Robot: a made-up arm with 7 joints. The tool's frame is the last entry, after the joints.
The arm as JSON. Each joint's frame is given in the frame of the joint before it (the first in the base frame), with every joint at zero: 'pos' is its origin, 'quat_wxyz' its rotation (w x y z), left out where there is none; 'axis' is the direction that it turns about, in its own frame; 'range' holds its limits. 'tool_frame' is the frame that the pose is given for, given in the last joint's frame.
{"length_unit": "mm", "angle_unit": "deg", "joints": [
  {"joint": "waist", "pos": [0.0, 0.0, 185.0], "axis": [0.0, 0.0, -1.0], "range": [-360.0, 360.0]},
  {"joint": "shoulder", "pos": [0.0, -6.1, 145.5], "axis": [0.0, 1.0, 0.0], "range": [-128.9, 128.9]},
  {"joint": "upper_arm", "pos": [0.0, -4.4, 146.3], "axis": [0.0, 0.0, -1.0], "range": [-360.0, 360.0]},
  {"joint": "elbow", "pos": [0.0, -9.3, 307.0], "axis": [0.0, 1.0, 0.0], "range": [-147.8, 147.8]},
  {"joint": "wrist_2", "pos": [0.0, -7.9, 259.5], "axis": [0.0, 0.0, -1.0], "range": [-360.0, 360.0]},
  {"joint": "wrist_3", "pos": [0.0, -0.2, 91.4], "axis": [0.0, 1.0, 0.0], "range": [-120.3, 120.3]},
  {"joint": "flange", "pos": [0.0, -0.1, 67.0], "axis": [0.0, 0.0, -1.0], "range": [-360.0, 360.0]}
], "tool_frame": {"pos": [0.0, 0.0, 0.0], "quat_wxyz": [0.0, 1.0, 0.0, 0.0]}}
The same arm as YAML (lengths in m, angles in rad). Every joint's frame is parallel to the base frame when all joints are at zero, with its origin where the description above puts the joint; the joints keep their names.
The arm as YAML. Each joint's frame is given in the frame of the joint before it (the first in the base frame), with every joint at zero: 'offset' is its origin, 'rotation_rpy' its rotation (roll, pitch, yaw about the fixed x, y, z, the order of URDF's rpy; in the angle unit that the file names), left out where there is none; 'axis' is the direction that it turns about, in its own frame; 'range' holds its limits. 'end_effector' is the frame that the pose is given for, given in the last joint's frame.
length_unit: m
angle_unit: rad
chain:
  - id: waist
    offset: [0.0, 0.0, 0.185]
    axis: "-z"
    range: [-6.2832, 6.2832]
  - id: shoulder
    offset: [0.0, -0.0061, 0.1455]
    axis: "+y"
    range: [-2.2497, 2.2497]
  - id: upper_arm
    offset: [0.0, -0.0044, 0.1463]
    axis: "-z"
    range: [-6.2832, 6.2832]
  - id: elbow
    offset: [0.0, -0.0093, 0.307]
    axis: "+y"
    range: [-2.5796, 2.5796]
  - id: wrist_2
    offset: [0.0, -0.0079, 0.2595]
    axis: "-z"
    range: [-6.2832, 6.2832]
  - id: wrist_3
    offset: [0.0, -0.0002, 0.0914]
    axis: "+y"
    range: [-2.0996, 2.0996]
  - id: flange
    offset: [0.0, -0.0001, 0.067]
    axis: "-z"
    range: [-6.2832, 6.2832]
end_effector:
  offset: [0.0, 0.0, 0.0]
  rotation_rpy: [3.1416, 0.0, 0.0]

